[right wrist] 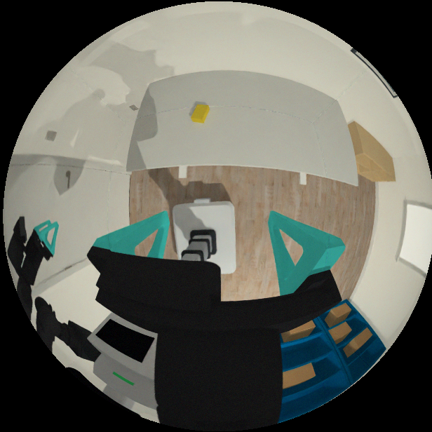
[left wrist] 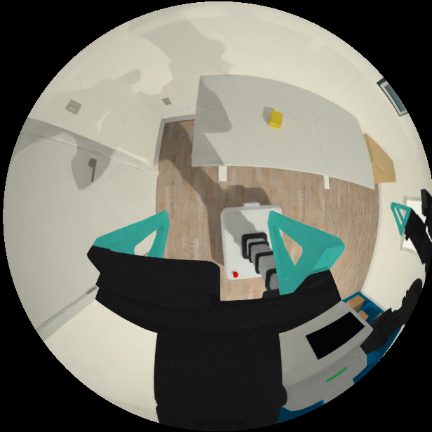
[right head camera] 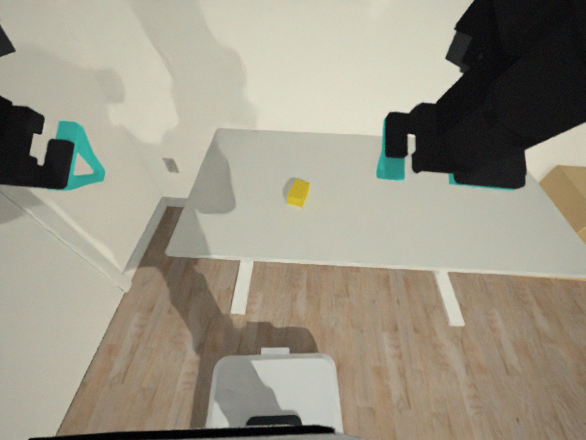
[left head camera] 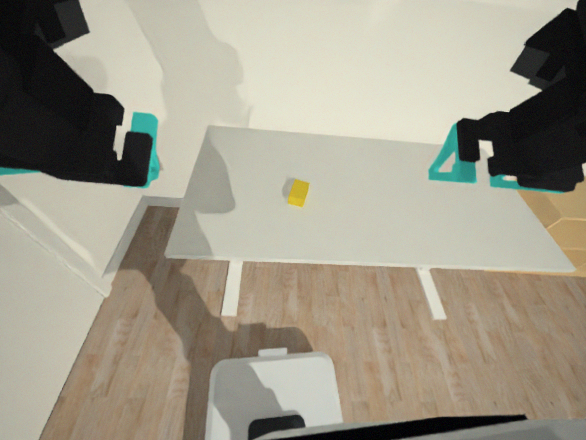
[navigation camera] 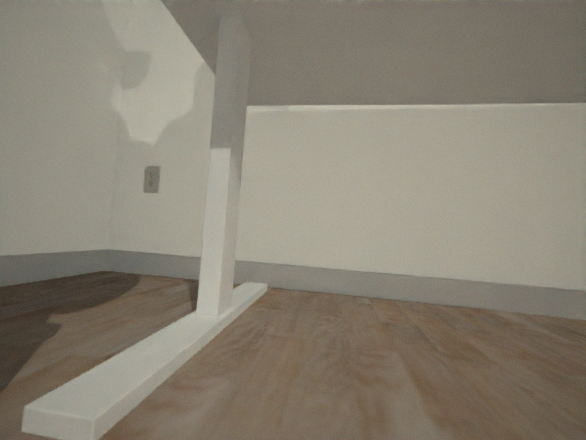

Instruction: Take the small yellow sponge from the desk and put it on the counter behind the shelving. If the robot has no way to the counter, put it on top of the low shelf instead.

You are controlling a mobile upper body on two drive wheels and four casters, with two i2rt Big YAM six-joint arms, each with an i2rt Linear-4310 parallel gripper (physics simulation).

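Places are measured from the left arm's base along level axes (x ahead, y up, z right), in metres.
Where they show: left gripper, fingertip midpoint: (right head camera: 64, 172) (left head camera: 112, 168); right gripper, fingertip midpoint: (right head camera: 414, 175) (left head camera: 460, 178).
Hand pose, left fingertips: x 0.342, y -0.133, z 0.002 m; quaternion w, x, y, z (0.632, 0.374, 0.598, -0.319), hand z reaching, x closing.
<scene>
Each offset is from my left fingertips to the top centre of the thing. "*": to the spot under its first point. Level surfaces: height alone.
The small yellow sponge @[dz +0.332, dx +0.476, dy -0.512 m] (left head camera: 298, 193) (right head camera: 298, 193) (left wrist: 275, 119) (right wrist: 200, 113) lies on the grey-white desk @[dy -0.557 m] (left head camera: 375, 215) (right head camera: 350, 225) (left wrist: 320, 145) (right wrist: 260, 135), left of its middle in the head views. My left gripper (left wrist: 218, 216) is open, with no object between its fingers. My right gripper (right wrist: 218, 216) is open and holds no object. Both are raised, apart from the sponge; in the head views they appear to either side of it. The low tan shelf (right head camera: 565, 185) (right wrist: 364, 140) stands past the desk's right end, partly hidden in the head views. I cannot make out the counter.
My white base (left head camera: 317, 385) (right head camera: 317, 385) is in front of the desk. A desk leg @[* dz +0.031, dx +0.547, dy -1.058 m] (navigation camera: 216, 225) on a long foot (navigation camera: 150, 352) stands close ahead in the navigation view. Walls are behind and left of the desk. Blue shelving (right wrist: 337, 357) with brown boxes shows at lower right in the right wrist view.
</scene>
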